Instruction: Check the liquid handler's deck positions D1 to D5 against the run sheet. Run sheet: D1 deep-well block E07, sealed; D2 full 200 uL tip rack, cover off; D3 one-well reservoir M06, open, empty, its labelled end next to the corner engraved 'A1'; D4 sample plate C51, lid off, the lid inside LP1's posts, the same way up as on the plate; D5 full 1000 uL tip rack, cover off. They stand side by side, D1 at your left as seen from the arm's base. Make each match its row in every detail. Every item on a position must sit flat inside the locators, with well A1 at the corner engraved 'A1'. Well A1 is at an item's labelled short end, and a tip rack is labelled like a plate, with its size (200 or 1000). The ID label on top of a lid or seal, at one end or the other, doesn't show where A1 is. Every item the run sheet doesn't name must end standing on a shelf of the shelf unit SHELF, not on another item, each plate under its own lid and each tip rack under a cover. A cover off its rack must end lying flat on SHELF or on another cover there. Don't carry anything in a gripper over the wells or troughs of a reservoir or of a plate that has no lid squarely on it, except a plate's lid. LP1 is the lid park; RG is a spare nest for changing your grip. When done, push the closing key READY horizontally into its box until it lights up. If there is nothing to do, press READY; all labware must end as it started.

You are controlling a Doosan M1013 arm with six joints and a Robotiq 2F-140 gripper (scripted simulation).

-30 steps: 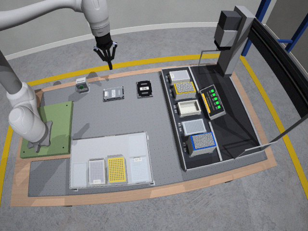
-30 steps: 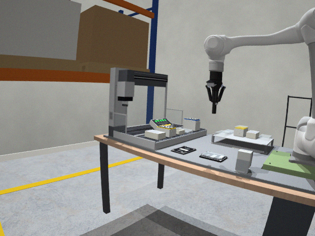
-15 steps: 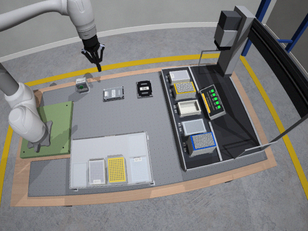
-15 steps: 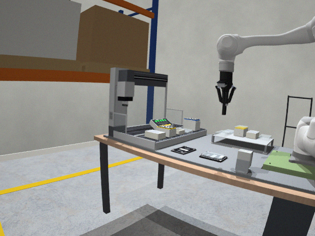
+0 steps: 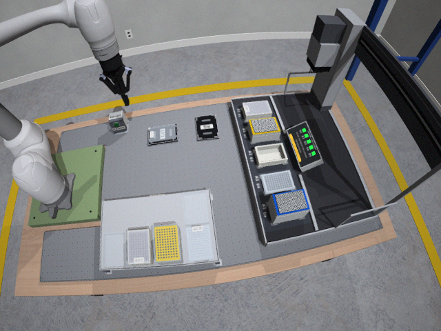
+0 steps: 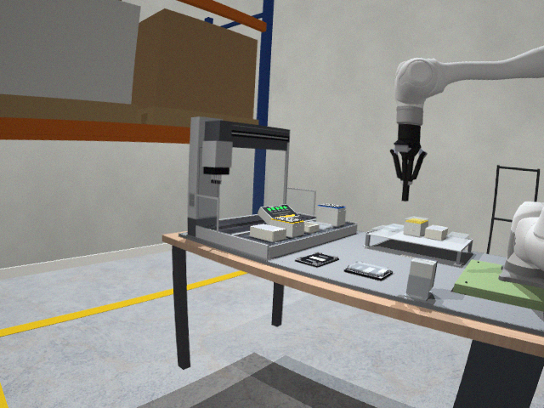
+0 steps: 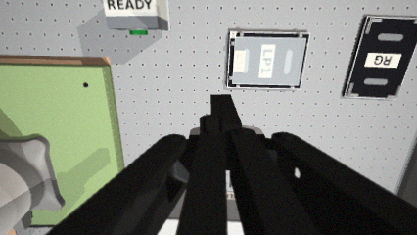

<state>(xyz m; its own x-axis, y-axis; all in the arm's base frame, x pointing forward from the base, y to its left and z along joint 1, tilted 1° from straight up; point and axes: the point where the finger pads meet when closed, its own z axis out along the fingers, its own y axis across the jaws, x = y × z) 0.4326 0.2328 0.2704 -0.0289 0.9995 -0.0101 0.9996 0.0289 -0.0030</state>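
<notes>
The ready box lies 12 cm behind my hand, 8 cm to the left of it and 23 cm below it. Also, from my hand: cover: 11 cm ahead, 53 cm to the right, 17 cm below; then yellow tip rack: 55 cm ahead, 10 cm to the right, 21 cm below; then dark nest: 31 cm ahead, 2 cm to the left, 29 cm below.
</notes>
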